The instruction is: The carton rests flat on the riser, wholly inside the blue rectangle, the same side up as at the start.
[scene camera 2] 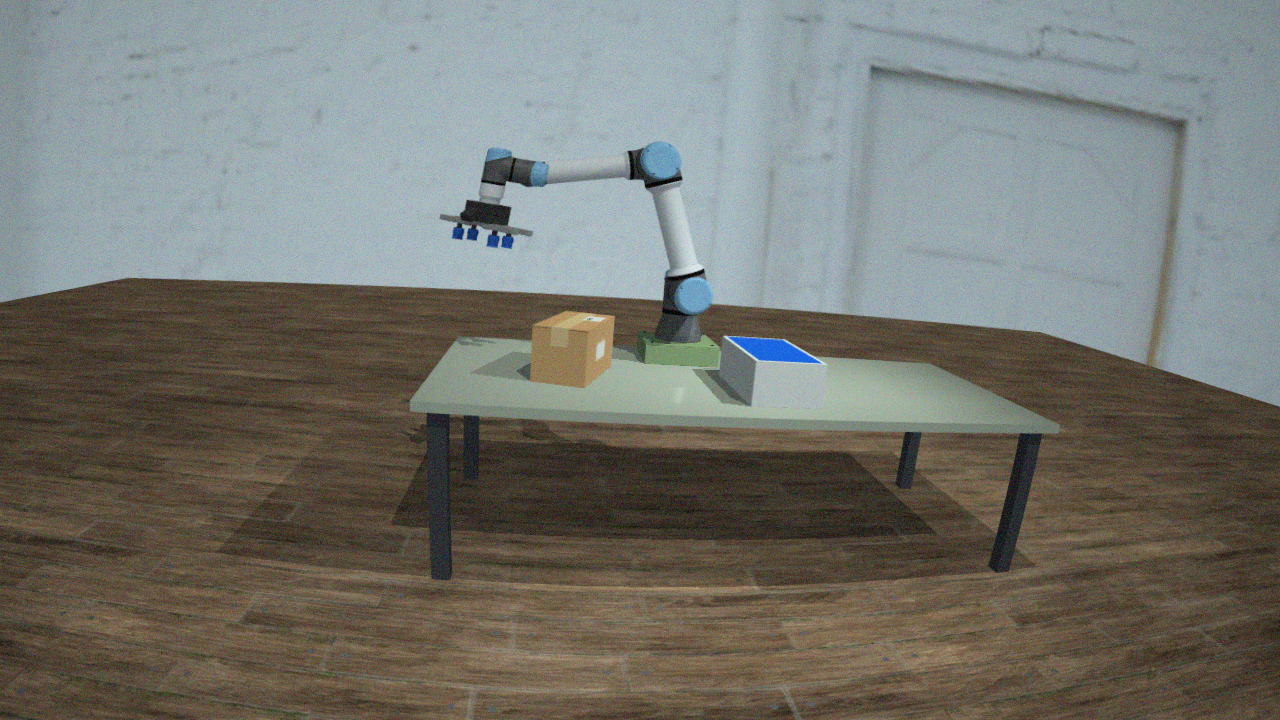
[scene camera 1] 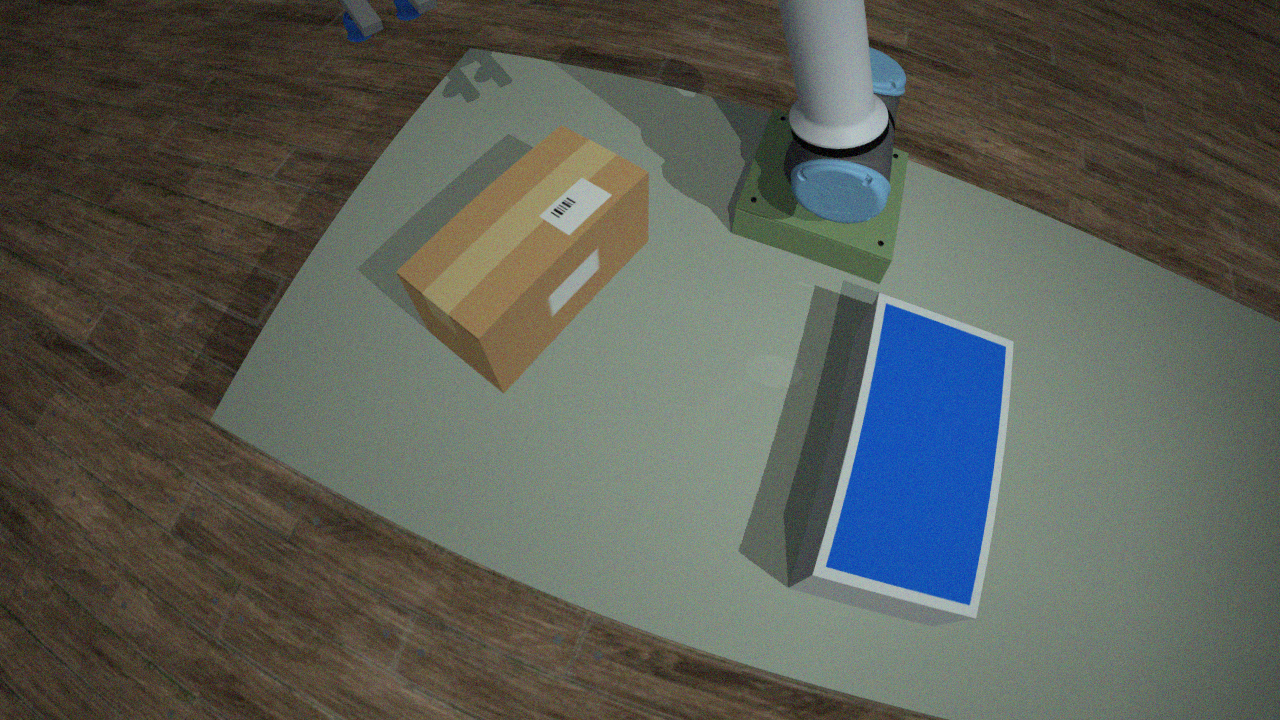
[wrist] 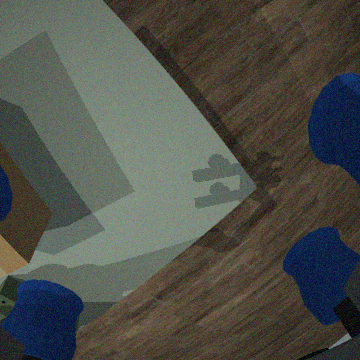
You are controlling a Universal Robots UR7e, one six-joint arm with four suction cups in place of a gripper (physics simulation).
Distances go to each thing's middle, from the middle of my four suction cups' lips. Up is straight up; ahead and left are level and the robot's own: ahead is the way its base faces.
Labels:
Now: the brown carton (scene camera 1: pixel 500 281) 280 mm below my suction cup, 260 mm to the left of it and 200 mm ahead of it. Also, from my suction cup: grey riser with blue rectangle (scene camera 1: pixel 902 521) 780 mm to the left, 400 mm ahead, 300 mm below.

